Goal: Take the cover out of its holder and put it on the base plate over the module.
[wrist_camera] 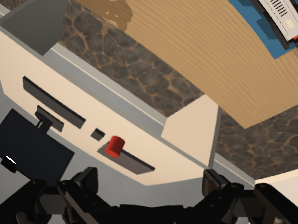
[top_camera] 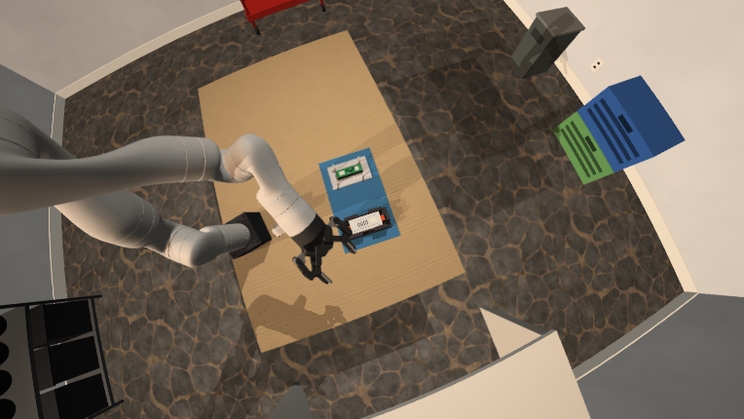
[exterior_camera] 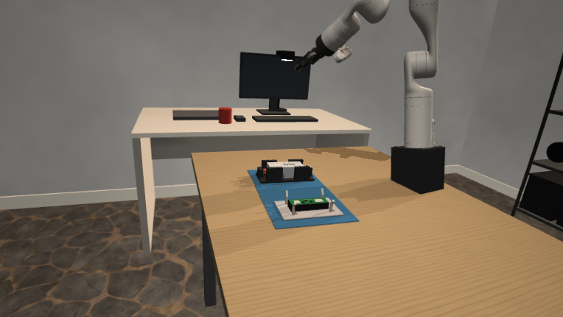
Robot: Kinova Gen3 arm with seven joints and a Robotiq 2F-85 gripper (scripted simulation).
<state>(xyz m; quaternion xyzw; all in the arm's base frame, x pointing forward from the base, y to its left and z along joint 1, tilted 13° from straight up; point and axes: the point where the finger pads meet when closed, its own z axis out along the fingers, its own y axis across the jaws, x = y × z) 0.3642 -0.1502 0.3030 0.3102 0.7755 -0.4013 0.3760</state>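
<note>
Right now the cover is 8 cm ahead of my hand, 13 cm to the left of it and 35 cm below it.
</note>
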